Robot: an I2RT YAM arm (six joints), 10 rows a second.
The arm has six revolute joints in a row. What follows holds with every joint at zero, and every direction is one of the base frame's. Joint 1 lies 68 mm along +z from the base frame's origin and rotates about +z. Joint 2 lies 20 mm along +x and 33.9 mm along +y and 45.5 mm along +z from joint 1 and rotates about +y. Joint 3 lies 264 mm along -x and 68.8 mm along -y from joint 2 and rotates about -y. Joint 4 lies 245 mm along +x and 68.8 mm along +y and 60 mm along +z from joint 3 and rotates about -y. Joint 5 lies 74 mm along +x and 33.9 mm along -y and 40.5 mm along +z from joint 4 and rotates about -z. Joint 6 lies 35.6 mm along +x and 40.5 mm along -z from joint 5 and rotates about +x. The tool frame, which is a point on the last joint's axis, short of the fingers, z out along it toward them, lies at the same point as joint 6; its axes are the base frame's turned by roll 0, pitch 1.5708 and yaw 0 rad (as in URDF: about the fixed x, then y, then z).
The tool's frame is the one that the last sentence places.
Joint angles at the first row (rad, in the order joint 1, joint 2, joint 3, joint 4, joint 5, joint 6):
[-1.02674 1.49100 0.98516 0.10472 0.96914 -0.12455]
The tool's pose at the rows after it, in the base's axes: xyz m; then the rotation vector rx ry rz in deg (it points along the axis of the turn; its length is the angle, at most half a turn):
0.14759, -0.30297, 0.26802, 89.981, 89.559, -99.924
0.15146, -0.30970, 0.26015, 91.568, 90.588, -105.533
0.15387, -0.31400, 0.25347, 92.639, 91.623, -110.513
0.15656, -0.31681, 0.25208, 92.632, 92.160, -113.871
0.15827, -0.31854, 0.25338, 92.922, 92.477, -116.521
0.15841, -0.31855, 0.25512, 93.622, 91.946, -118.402
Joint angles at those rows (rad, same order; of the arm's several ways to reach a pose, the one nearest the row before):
[-1.02636 1.53143 1.00005 0.11958 1.03819 -0.16652]
[-1.02292 1.58064 1.01606 0.13942 1.11869 -0.20886]
[-1.02064 1.61649 1.02215 0.16614 1.18619 -0.25655]
[-1.01682 1.63711 1.02825 0.20317 1.22740 -0.30995]
[-1.01416 1.64816 1.03856 0.21956 1.26210 -0.34925]
[-1.01300 1.64968 1.04160 0.23137 1.29111 -0.37060]

